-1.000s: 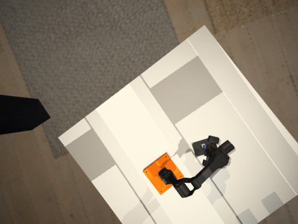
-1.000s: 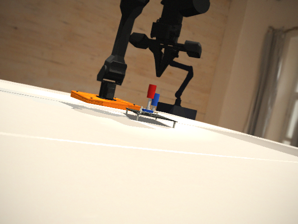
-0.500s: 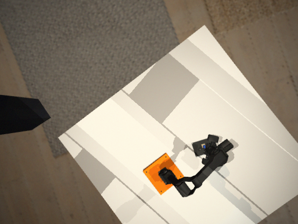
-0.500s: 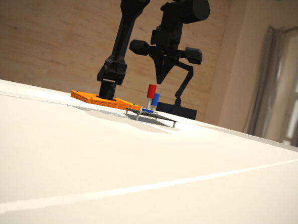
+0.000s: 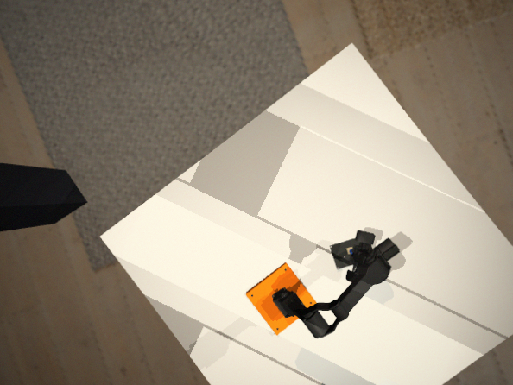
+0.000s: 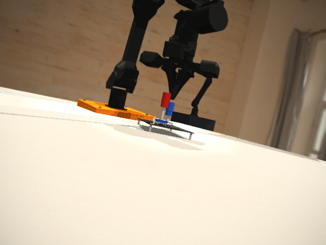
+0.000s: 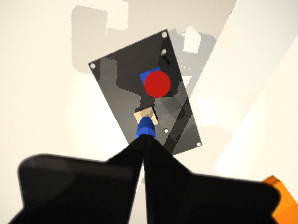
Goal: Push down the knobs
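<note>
Right now the blue knob is 30 mm below my gripper tip. Also, from my gripper tip: red knob: 40 mm to the right, 30 mm ahead, 10 mm below.
</note>
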